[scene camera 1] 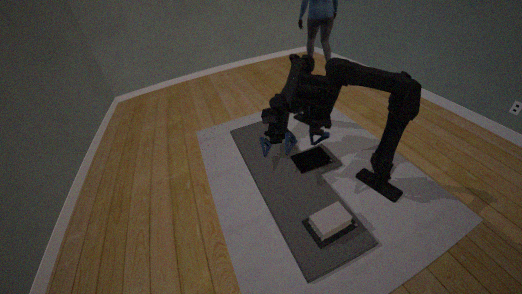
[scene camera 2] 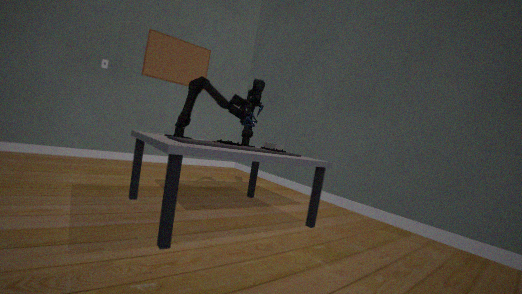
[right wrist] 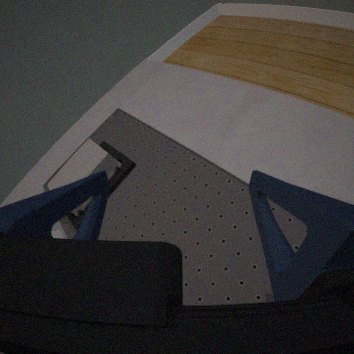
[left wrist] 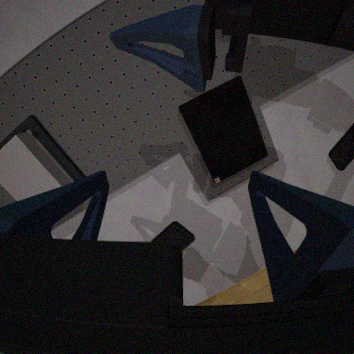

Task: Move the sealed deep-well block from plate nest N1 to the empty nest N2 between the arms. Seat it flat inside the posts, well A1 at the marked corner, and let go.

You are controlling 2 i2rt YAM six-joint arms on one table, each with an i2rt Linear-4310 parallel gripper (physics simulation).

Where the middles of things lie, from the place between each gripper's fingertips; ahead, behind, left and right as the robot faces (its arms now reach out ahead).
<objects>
The black nest [left wrist: 221,120] is 200 mm behind my right hand, 60 mm to the right of it and 160 mm below it. From my right hand the other things lie so: pale block [scene camera 1: 330,220] 80 mm behind, 260 mm to the left, 130 mm below.
Now: the black nest 70 mm behind my left hand, 110 mm to the right of it and 230 mm below it. Round my left hand: pale block (50 mm ahead, 220 mm to the left, 210 mm below).
</objects>
